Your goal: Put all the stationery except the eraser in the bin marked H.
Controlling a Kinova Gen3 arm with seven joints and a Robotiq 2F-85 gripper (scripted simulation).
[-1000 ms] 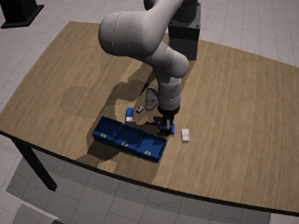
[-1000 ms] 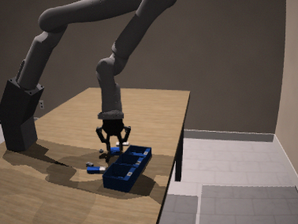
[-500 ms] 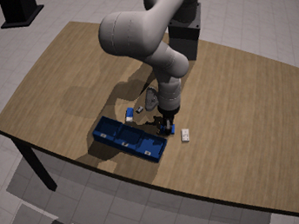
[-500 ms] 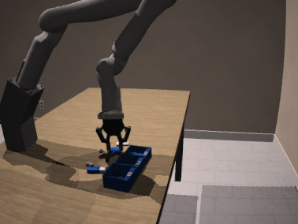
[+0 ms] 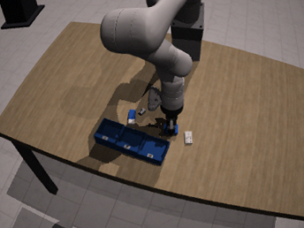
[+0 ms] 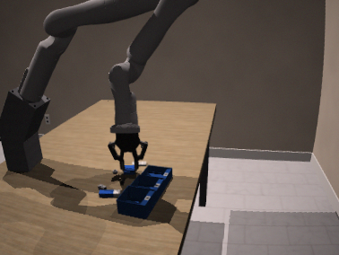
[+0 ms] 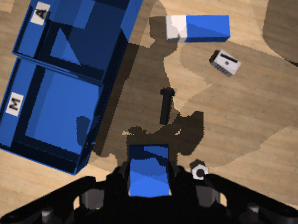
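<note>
The grey nut is 50 mm behind my hand and 20 mm below it. Round my hand: black bolt: 70 mm to the right, 20 mm below, 10 mm behind; flat blue pad: 20 mm below; white domino: 70 mm to the left, 30 mm ahead, 20 mm below.
</note>
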